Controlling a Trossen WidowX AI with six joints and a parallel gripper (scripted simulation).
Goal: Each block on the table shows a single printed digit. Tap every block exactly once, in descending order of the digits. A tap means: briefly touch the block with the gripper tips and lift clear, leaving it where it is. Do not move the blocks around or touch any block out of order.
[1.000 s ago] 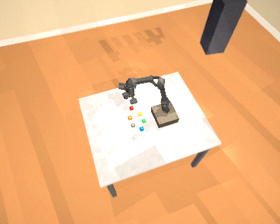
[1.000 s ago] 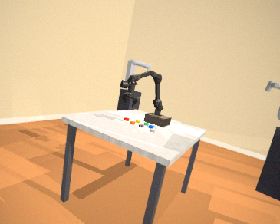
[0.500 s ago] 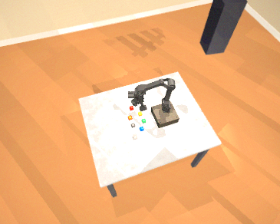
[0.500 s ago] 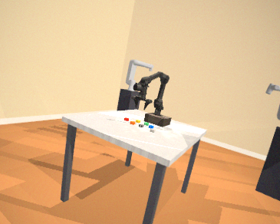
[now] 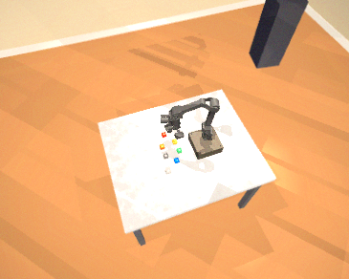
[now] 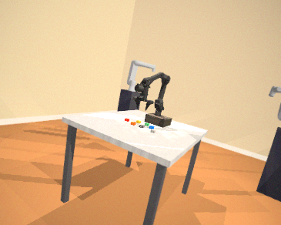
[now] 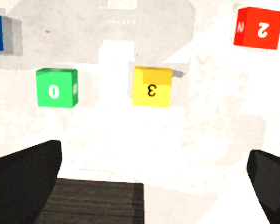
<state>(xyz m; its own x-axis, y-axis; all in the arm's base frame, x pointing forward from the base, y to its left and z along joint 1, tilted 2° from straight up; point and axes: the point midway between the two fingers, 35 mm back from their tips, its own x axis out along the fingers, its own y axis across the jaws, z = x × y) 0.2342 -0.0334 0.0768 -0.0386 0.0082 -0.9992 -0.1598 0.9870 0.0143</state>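
Now: gripper tip 16 cm to the right of the blue block, 11 cm above it and 2 cm short of it. The rest, counted from my gripper tip: yellow block: 11 cm below, 1 cm ahead; then orange block: 11 cm below, 11 cm ahead, 2 cm to the left; then green block: 11 cm below, 8 cm to the left, 1 cm behind.
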